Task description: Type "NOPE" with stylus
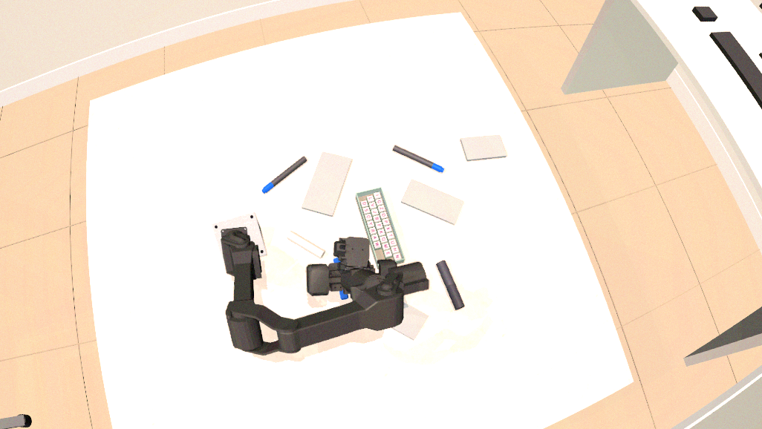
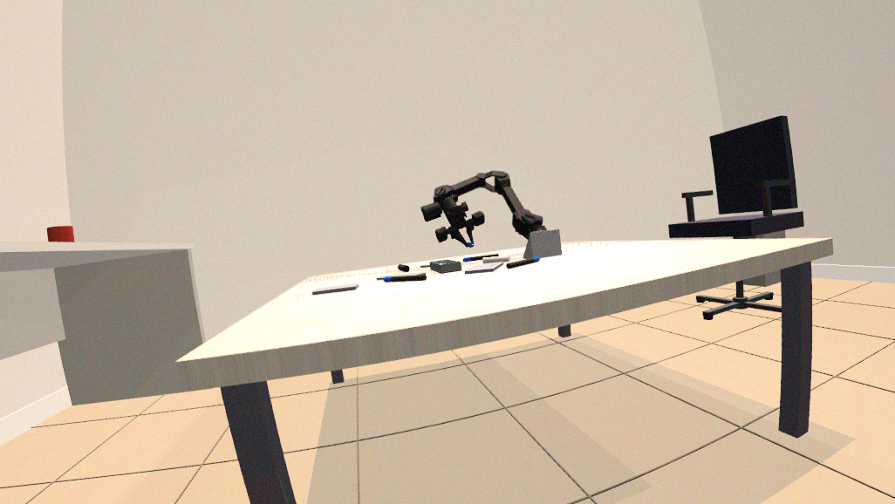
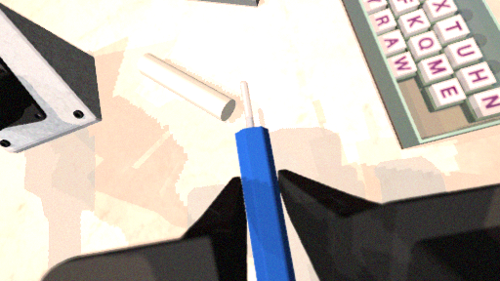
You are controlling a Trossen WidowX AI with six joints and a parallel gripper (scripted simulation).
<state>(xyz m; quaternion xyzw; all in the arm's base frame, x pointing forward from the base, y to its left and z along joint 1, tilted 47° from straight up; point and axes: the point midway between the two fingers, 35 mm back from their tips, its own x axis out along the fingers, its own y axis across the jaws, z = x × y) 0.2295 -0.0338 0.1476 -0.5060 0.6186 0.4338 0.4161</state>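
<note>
Right now the P key is 130 mm ahead of my gripper tip, 120 mm to the left of it and 50 mm below it. The rest, counted from my gripper tip: stylus (250 mm ahead, 60 mm to the right, 50 mm below).
</note>
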